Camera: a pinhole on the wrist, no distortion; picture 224 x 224 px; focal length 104.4 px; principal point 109.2 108.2 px. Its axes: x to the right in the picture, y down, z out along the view. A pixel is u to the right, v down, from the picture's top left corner.
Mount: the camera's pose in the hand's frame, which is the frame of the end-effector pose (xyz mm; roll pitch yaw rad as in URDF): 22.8 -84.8 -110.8 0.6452 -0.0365 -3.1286
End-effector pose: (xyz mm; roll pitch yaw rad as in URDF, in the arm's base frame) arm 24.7 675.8 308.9 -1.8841 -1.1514 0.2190
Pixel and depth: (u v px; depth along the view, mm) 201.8 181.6 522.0
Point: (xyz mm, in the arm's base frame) -167.9 1184.6 -113.0
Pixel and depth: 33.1 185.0 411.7
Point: 118.1 1099.4 600.8
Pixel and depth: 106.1 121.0 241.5
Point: 79.6 773.4 315.0
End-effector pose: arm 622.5 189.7 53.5 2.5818 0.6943 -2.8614
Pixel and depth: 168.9 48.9 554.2
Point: 617.8 710.8 342.5
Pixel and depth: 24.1 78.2 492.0
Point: 188.9 456.1 -205.7
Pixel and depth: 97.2 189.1 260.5
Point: 705.8 255.4 -165.8
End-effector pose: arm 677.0 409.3 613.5 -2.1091 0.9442 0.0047
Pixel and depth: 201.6 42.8 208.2
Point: 490.8 321.6 677.3
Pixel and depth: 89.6 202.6 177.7
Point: 735.5 572.4 576.0
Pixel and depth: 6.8 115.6 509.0
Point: 726.5 564.2 -9.0
